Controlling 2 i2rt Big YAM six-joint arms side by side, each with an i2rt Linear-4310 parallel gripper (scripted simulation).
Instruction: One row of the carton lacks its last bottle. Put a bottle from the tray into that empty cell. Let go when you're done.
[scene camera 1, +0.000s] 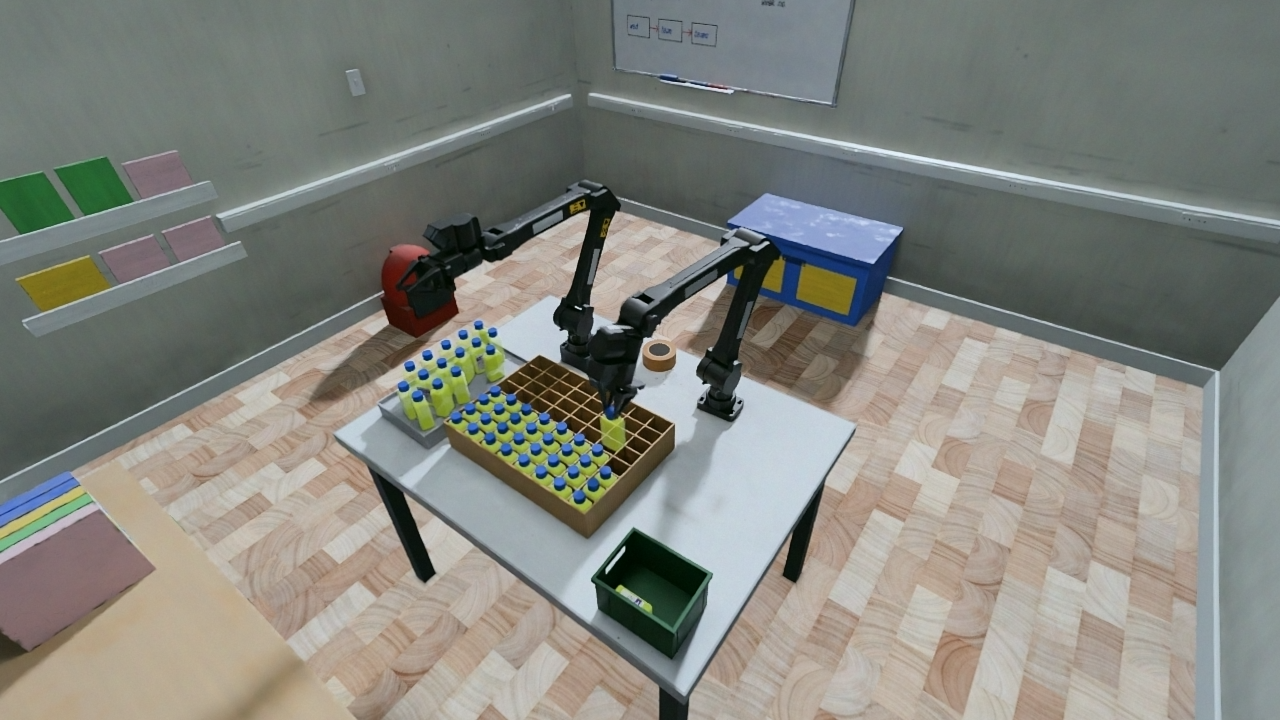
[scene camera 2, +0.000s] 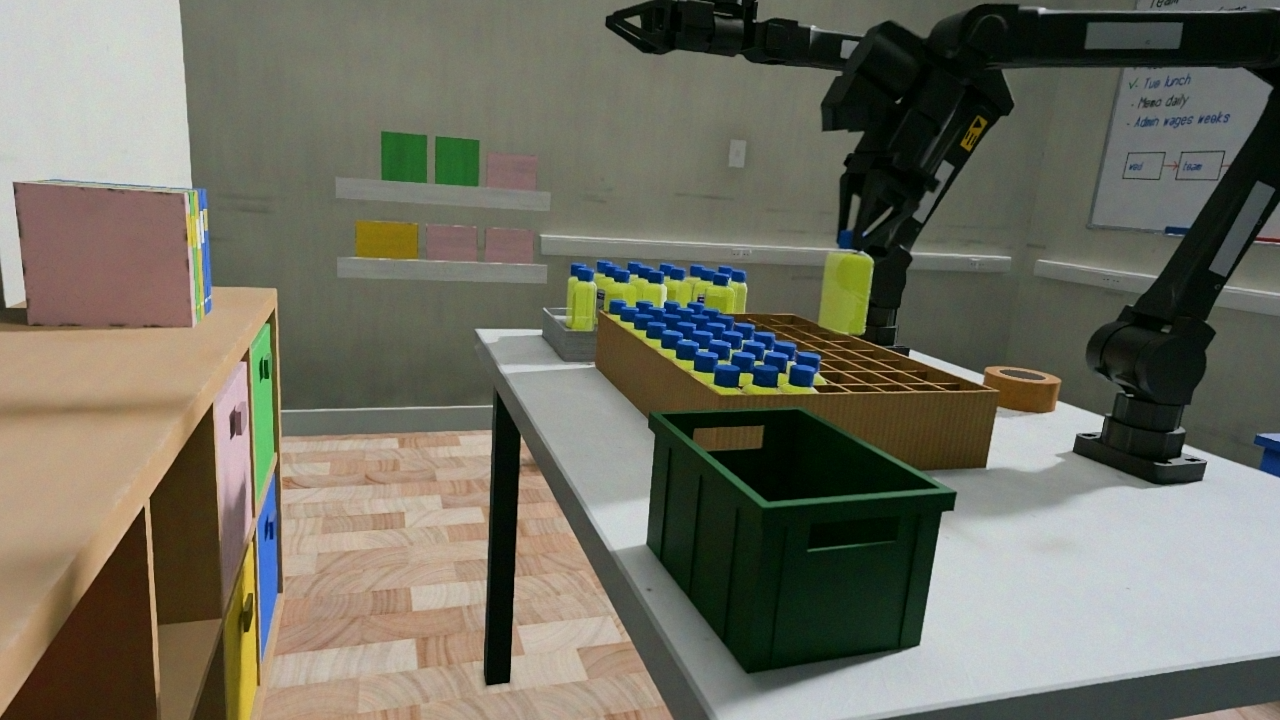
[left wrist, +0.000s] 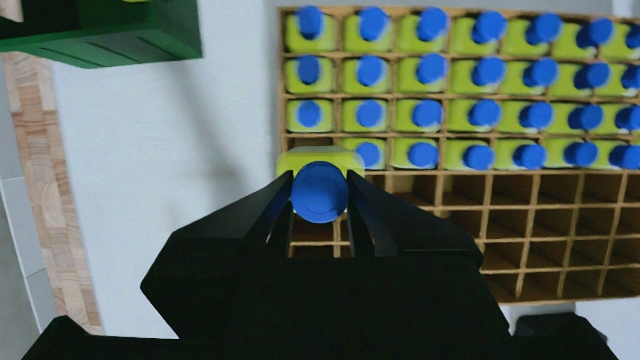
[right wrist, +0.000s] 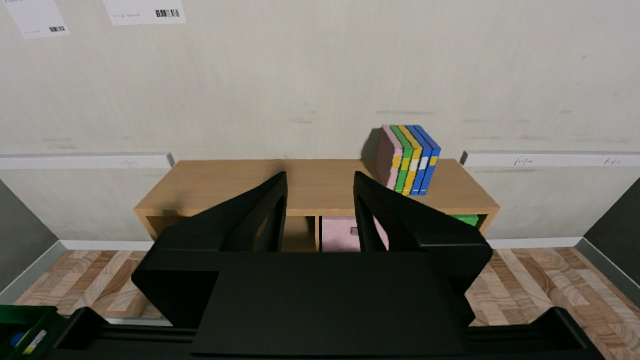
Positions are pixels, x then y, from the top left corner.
my left gripper: scene camera 1; scene camera 2; left wrist 319, 180; not seen in the right wrist view (out of frame)
my right gripper: scene camera 1 402, 291; scene camera 2 609, 19; right wrist 320, 180; not seen in the left wrist view (out of frame)
carton: scene camera 1; scene camera 2; left wrist 496, 207; not seen in the right wrist view (out of frame)
tape roll: scene camera 1 659, 355; scene camera 2 1024, 390; not seen in the left wrist view (out of frame); not seen in the right wrist view (out of frame)
same spot on my left gripper: (scene camera 2: 882, 190) = (scene camera 1: 624, 401)
same spot on carton: (scene camera 2: 935, 429) = (scene camera 1: 656, 454)
